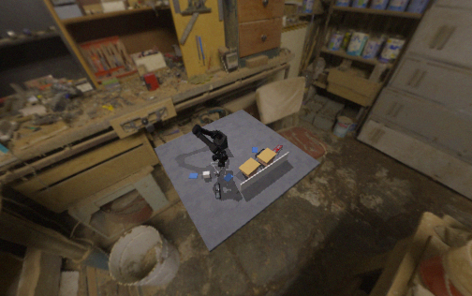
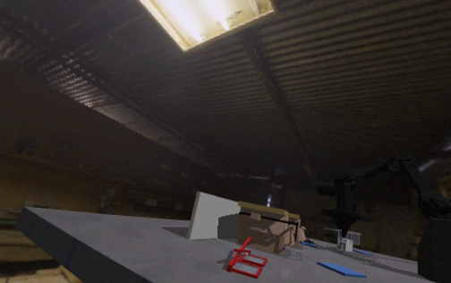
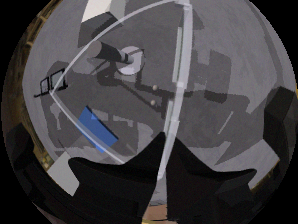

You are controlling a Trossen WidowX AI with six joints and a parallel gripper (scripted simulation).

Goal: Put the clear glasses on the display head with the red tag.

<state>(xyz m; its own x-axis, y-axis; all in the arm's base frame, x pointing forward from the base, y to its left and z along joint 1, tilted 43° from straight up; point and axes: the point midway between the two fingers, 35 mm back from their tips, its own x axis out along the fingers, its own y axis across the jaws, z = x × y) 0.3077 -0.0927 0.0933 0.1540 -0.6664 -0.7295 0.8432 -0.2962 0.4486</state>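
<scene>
Now: gripper tip 180 mm to the left of the white object and 30 mm above it. From my gripper tip the other things lie so: back panel 280 mm ahead, 310 mm to the left, 10 mm below.
</scene>
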